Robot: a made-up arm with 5 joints.
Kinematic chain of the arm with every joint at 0, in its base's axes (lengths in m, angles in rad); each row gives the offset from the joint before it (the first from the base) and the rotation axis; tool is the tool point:
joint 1: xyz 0 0 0.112 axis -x
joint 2: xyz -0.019 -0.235 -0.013 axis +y
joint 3: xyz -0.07 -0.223 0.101 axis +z
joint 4: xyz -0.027 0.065 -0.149 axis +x
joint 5: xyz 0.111 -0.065 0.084 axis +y
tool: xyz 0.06 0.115 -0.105
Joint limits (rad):
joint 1: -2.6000..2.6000
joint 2: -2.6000..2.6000
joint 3: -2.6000..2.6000
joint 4: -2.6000..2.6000
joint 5: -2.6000..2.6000
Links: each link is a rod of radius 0.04 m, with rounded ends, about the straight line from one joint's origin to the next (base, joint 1, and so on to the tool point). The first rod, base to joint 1, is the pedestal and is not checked.
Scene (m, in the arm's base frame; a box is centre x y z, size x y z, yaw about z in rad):
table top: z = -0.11
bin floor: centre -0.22 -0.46 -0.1 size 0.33 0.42 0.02 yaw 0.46
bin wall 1: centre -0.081 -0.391 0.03 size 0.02 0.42 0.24 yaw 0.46
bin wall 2: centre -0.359 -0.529 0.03 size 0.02 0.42 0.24 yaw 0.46
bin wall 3: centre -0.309 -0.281 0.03 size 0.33 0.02 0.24 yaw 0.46
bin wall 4: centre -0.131 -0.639 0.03 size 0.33 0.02 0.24 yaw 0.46
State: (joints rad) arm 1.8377 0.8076 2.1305 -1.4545 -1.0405
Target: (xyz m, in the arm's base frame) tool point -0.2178 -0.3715 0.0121
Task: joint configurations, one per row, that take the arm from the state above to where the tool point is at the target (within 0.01 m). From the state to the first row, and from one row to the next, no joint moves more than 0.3 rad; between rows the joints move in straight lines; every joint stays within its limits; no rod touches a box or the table.
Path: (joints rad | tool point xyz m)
1: 1.5453 0.5643 2.0838 -1.5288 -1.0539 | -0.3250 0.0599 0.4673
2: 1.2528 0.3209 2.0371 -1.6031 -1.0673 | -0.3311 -0.1216 0.4321
3: 0.9604 0.0776 1.9904 -1.6774 -1.0807 | -0.3139 -0.2694 0.3271
4: 0.6680 -0.1658 1.9437 -1.7517 -1.0941 | -0.2749 -0.3566 0.1760
5: 0.3756 -0.4091 1.8969 -1.8260 -1.1074 | -0.2178 -0.3715 0.0121

